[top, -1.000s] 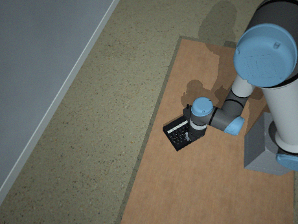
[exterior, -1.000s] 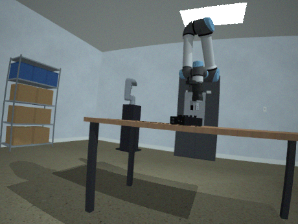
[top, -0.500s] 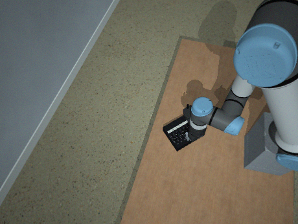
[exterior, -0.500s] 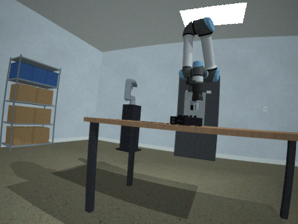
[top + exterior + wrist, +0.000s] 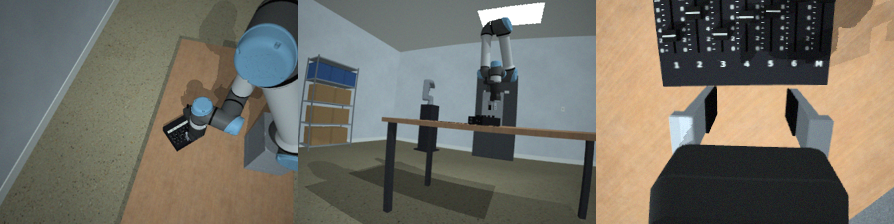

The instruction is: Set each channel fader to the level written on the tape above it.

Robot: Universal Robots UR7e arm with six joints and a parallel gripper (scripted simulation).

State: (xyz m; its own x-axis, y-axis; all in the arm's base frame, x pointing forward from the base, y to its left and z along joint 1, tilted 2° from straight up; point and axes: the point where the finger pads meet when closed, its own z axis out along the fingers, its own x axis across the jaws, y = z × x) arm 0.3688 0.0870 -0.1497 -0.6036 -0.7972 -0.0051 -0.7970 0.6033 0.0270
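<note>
Now: hand 60 mm above the channel 3 cap, 50 mm short of it and 10 mm to the left of it. Round my hand: channel 5 cap: 60 mm below, 50 mm to the right, 40 mm ahead; then channel 1 cap: 80 mm ahead, 60 mm below, 30 mm to the left; then channel 4 cap: 60 mm below, 50 mm ahead, 30 mm to the right.
</note>
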